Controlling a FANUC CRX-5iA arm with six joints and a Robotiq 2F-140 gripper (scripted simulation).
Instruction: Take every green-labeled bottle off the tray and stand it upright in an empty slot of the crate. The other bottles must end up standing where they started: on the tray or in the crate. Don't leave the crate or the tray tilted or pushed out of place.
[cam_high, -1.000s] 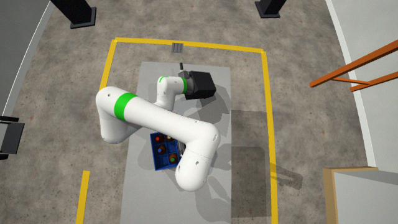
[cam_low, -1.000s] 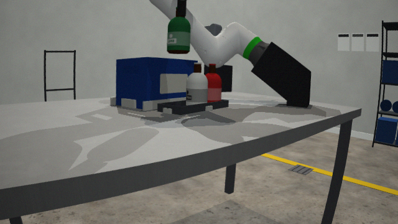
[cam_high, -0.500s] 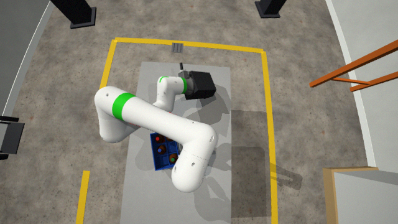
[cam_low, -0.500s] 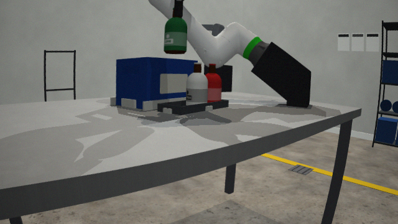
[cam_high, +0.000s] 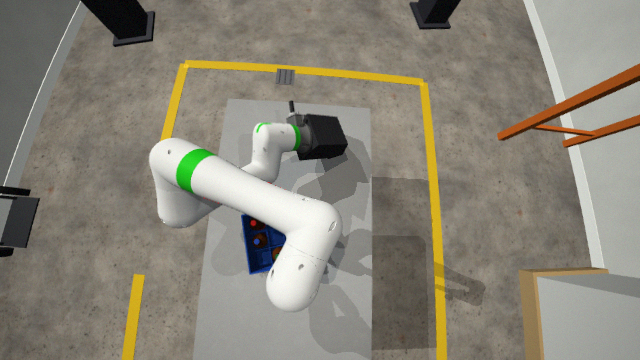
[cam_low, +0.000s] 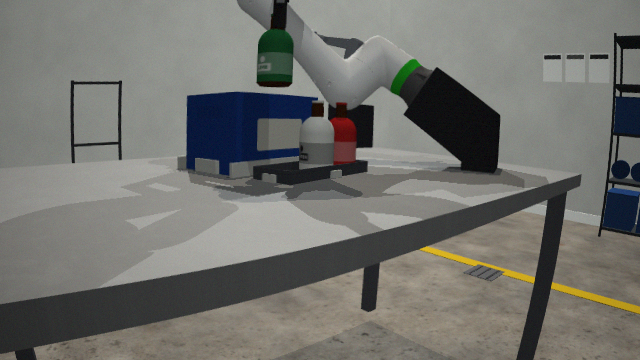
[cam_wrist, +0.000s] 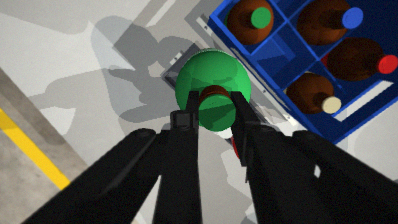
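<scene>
Right now the green-labeled bottle is 80 mm below my hand. Round my hand: blue crate 70 mm behind, 150 mm to the right, 260 mm below; then white bottle 90 mm behind, 40 mm to the left, 260 mm below; then red bottle 170 mm behind, 40 mm to the left, 260 mm below.
</scene>
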